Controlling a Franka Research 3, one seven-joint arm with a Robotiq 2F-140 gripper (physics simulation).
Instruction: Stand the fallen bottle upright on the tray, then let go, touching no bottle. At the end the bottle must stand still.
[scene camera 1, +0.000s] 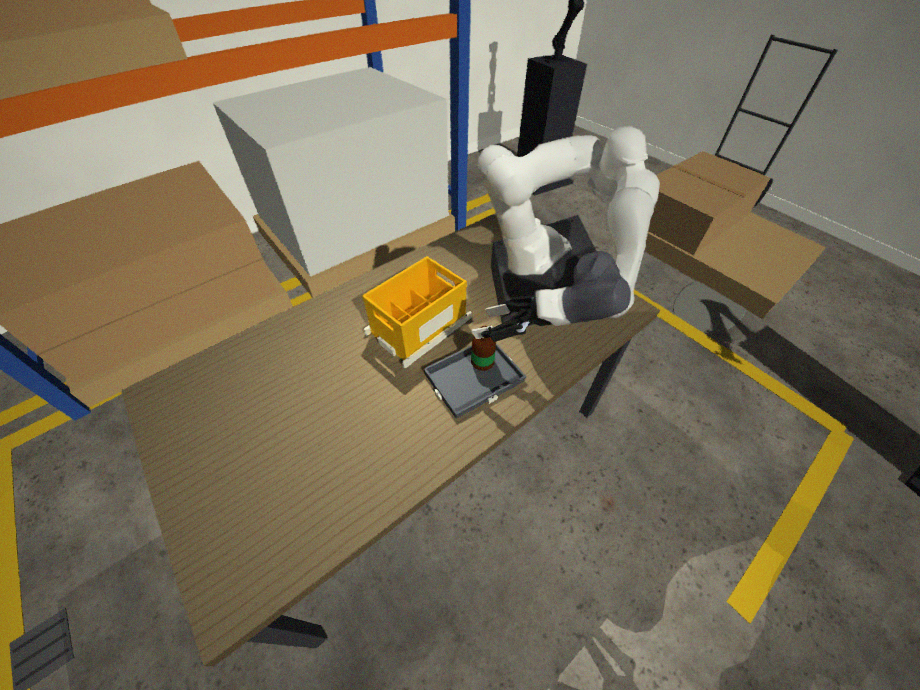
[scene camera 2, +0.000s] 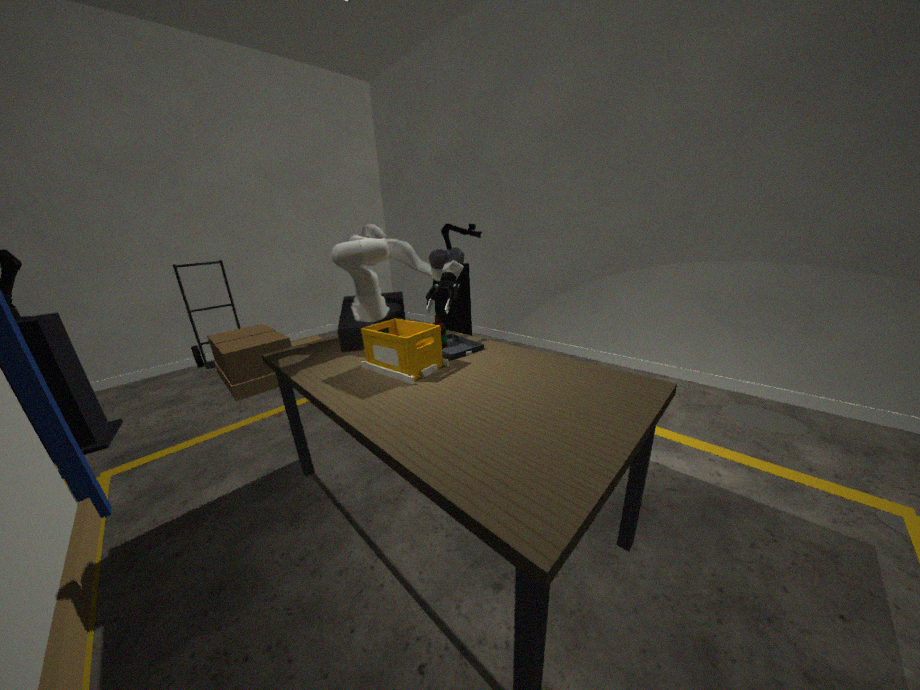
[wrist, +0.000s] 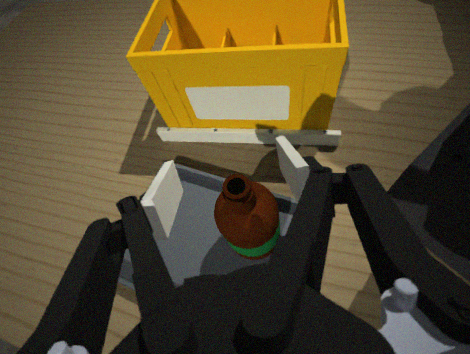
Note:
In view: my gripper (scene camera 1: 481, 323), a brown bottle (scene camera 1: 483, 350) and a pale rail (wrist: 223, 135).
The brown bottle shows as well in the wrist view (wrist: 246, 213). My gripper shows as well in the wrist view (wrist: 227, 165).

